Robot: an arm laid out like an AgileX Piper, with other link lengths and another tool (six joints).
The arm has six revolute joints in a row. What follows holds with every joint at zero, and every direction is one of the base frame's.
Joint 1 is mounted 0.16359 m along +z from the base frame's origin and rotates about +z.
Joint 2 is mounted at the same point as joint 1 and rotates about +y.
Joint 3 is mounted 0.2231 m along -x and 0.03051 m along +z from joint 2 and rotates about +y.
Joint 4 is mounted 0.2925 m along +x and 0.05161 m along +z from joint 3 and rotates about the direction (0.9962, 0, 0.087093).
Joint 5 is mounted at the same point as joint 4 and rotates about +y.
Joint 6 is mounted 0.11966 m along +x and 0.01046 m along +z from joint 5 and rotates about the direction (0.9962, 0, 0.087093).
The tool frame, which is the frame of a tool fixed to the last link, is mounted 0.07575 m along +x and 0.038 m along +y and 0.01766 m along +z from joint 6; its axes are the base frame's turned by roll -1.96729, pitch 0.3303 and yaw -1.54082 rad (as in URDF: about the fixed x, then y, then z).
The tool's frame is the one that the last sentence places.
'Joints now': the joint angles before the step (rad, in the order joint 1, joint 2, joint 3, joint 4, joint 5, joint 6). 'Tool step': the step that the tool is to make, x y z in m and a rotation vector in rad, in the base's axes. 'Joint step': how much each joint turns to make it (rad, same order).
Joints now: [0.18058 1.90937 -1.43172 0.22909 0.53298 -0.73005]
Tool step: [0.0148 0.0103 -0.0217 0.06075 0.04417 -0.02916]
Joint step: [-0.00002 0.11696 -0.08438 0.07373 -0.00002 -0.00004]
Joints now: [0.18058 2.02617 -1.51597 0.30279 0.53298 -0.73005]
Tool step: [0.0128 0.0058 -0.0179 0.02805 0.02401 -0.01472]
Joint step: [-0.00007 0.09629 -0.07753 0.03532 -0.00015 -0.00024]
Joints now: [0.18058 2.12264 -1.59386 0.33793 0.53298 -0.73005]
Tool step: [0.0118 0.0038 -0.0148 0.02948 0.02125 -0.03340]
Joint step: [-0.00002 0.08090 -0.06855 0.01676 -0.00232 0.03164]
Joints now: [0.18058 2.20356 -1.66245 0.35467 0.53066 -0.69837]
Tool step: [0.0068 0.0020 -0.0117 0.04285 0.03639 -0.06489]
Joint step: [-0.00005 0.05194 -0.03745 0.00623 0.00001 0.07679]
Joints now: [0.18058 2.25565 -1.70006 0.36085 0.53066 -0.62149]
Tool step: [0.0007 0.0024 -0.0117 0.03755 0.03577 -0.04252]
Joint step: [-0.00009 0.03313 -0.00958 0.02702 -0.00187 0.03596]
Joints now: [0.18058 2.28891 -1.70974 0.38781 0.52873 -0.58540]
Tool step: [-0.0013 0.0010 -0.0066 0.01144 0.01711 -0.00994]
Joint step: [0.00005 0.01410 -0.00023 0.01373 0.00010 0.00420]
